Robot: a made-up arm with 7 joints.
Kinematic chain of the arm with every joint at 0, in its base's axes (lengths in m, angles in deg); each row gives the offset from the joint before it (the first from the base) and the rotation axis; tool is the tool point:
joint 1: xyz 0 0 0 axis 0 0.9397 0.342
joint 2: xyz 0 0 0 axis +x
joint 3: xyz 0 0 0 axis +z
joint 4: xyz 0.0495 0 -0.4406 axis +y
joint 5: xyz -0.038 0 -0.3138 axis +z
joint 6: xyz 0 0 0 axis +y
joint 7: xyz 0 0 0 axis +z
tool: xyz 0 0 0
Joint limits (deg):
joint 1: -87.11..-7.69
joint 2: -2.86..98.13
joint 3: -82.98..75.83
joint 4: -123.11..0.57
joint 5: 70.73..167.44
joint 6: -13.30..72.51
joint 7: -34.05..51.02
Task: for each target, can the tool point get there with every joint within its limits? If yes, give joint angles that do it. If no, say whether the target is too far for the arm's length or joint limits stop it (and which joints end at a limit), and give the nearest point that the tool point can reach.
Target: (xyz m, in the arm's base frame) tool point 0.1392 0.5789 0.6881
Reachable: no: too far | nearest point 0.1183 0.5020 0.4843 | short by 0.219 m
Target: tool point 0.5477 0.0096 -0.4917
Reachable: yes | joints -33.88 17.24 -32.75 -42.22 142.34 1.40 -17.54
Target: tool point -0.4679 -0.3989 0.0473
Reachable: no: joint limits stop it (at a limit: joint 1, joint 2, joint 3, joint 4) | nearest point 0.0603 -0.3475 -0.2778 | short by 0.622 m
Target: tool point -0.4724 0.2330 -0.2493
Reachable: no: joint limits stop it (at a limit: joint 1, joint 2, joint 3, joint 4) | nearest point -0.2497 0.3070 0.2120 | short by 0.518 m
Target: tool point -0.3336 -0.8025 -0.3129
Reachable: no: too far | nearest point 0.0724 -0.3791 -0.3580 | short by 0.588 m
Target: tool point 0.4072 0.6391 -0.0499
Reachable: yes | joints -46.69 70.73 -0.66 -13.57 109.63 -5.12 2.00
